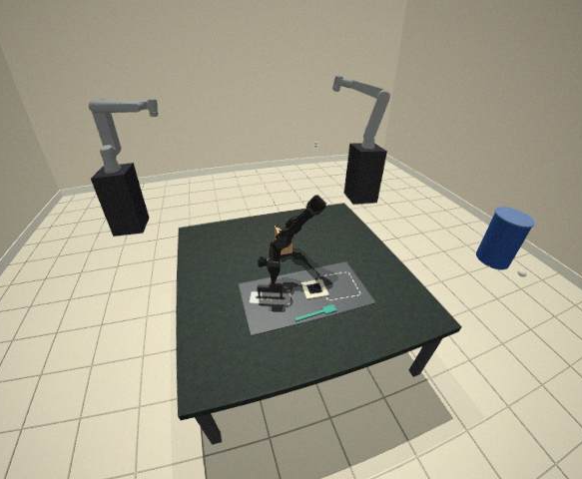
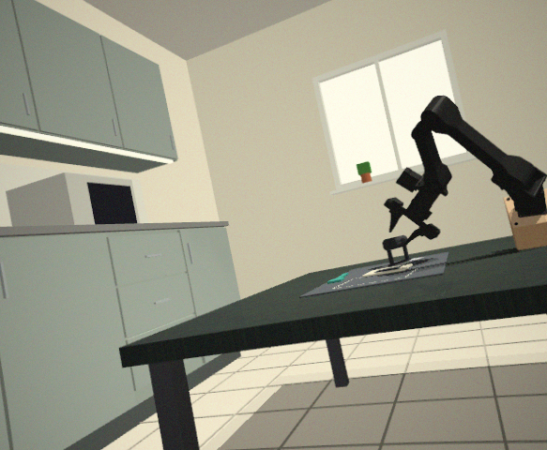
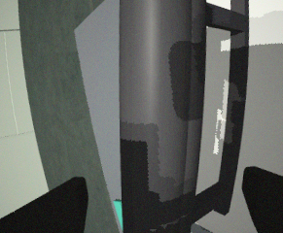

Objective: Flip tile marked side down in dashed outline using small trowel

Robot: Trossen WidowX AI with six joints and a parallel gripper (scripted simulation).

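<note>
Now: the grey mat 170 mm to the left of my gripper tip, 100 mm below it and 20 mm ahead of it. From my gripper tip the other things lie so: teal trowel (200 mm to the left, 150 mm ahead, 80 mm below); tile (220 mm to the left, 80 mm below).
</note>
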